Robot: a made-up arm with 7 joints. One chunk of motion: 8 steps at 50 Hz.
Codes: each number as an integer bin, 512 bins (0 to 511) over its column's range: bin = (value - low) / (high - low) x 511, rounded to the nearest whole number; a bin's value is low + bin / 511 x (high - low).
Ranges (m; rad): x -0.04..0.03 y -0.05..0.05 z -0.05..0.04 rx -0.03..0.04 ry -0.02..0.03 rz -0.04..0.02
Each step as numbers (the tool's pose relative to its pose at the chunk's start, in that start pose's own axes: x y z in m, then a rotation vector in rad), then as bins.
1 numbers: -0.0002 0.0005 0.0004 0.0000 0.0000 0.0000
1 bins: 291 258 286 219 204 341
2 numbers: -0.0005 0.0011 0.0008 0.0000 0.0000 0.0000
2 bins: 288 261 288 219 204 341
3 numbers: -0.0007 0.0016 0.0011 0.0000 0.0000 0.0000
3 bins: 287 264 290 219 204 341
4 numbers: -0.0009 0.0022 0.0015 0.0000 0.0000 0.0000
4 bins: 285 267 292 219 204 341
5 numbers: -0.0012 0.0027 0.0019 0.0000 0.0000 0.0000
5 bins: 283 269 295 219 204 341
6 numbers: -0.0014 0.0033 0.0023 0.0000 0.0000 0.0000
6 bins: 282 272 297 219 204 341
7 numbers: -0.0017 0.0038 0.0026 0.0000 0.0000 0.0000
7 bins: 280 275 299 219 204 341
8 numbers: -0.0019 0.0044 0.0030 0.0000 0.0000 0.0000
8 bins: 278 278 301 219 204 341
